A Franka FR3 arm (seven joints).
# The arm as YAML. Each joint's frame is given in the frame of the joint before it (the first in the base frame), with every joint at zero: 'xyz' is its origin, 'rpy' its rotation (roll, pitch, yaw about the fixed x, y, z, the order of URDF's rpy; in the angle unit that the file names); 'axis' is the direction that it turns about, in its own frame. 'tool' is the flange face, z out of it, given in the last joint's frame.
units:
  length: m
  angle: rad
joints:
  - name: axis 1
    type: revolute
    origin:
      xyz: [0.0, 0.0, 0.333]
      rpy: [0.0, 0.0, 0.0]
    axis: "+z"
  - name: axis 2
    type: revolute
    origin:
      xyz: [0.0, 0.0, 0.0]
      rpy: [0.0, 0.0, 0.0]
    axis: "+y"
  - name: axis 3
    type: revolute
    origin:
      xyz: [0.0, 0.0, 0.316]
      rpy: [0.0, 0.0, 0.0]
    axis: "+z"
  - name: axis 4
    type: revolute
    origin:
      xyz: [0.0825, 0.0, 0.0]
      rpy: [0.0, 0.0, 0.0]
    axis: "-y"
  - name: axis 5
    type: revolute
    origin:
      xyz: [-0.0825, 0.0, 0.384]
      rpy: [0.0, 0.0, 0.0]
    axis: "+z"
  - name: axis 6
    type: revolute
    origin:
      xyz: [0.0, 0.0, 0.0]
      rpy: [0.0, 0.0, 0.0]
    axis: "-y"
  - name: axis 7
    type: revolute
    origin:
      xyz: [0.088, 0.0, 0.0]
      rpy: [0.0, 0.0, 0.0]
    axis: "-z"
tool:
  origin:
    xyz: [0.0, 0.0, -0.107]
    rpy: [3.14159, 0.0, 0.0]
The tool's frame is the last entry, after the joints.
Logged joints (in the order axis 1, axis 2, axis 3, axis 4, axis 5, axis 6, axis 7), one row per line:
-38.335 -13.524 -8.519 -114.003 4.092 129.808 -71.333
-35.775 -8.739 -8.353 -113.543 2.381 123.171 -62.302
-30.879 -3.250 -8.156 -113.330 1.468 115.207 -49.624
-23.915 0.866 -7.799 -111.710 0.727 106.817 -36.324
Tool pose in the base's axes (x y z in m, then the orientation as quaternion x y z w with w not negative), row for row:
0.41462 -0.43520 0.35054 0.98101 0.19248 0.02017 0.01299
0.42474 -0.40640 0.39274 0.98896 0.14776 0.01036 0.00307
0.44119 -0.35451 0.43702 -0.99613 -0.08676 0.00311 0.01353
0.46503 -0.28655 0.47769 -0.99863 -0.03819 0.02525 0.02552
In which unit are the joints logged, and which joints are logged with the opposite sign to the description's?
The joints are logged in degrees. Opposite sign: axis 2.
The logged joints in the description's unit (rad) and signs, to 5 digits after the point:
-0.66907 0.23604 -0.14868 -1.98973 0.07142 2.26558 -1.24500
-0.62439 0.15252 -0.14579 -1.98170 0.04156 2.14974 -1.08738
-0.53894 0.05672 -0.14235 -1.97798 0.02562 2.01074 -0.86610
-0.41740 -0.01511 -0.13612 -1.94971 0.01269 1.86431 -0.63397

